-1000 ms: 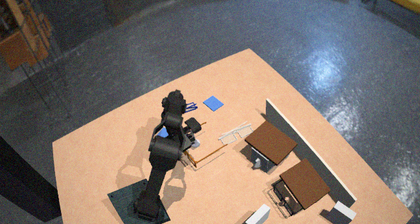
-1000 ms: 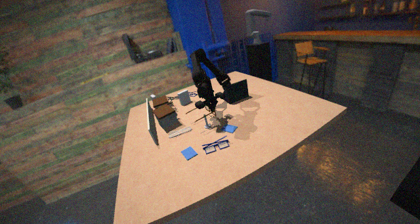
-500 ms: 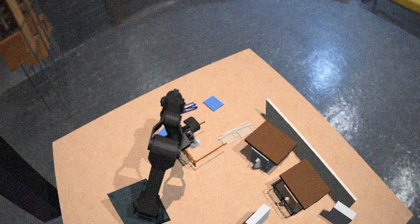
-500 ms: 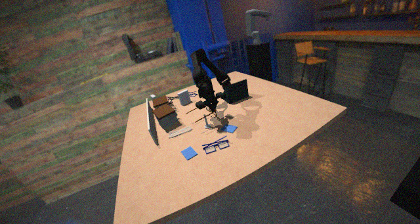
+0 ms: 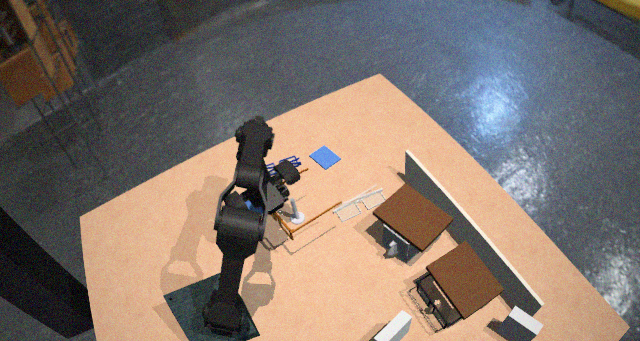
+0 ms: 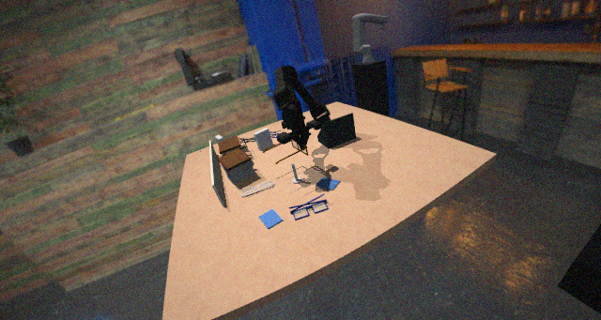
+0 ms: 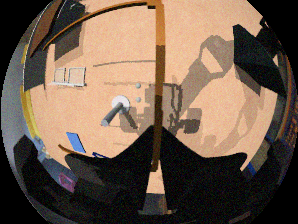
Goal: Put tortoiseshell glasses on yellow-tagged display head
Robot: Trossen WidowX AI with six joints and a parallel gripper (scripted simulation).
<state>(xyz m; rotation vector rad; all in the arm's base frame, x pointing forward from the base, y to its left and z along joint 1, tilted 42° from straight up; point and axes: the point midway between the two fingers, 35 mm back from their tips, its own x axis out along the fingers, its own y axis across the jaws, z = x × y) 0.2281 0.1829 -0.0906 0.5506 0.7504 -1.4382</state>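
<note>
Now: gripper tip 70 mm short of the short grey post, 20 mm to the right of it and 90 mm above it. From my gripper tip the other things lie so: grey display head 260 mm ahead, 220 mm to the right, 60 mm below; long upright panel 400 mm ahead, 320 mm to the right, 60 mm below.
</note>
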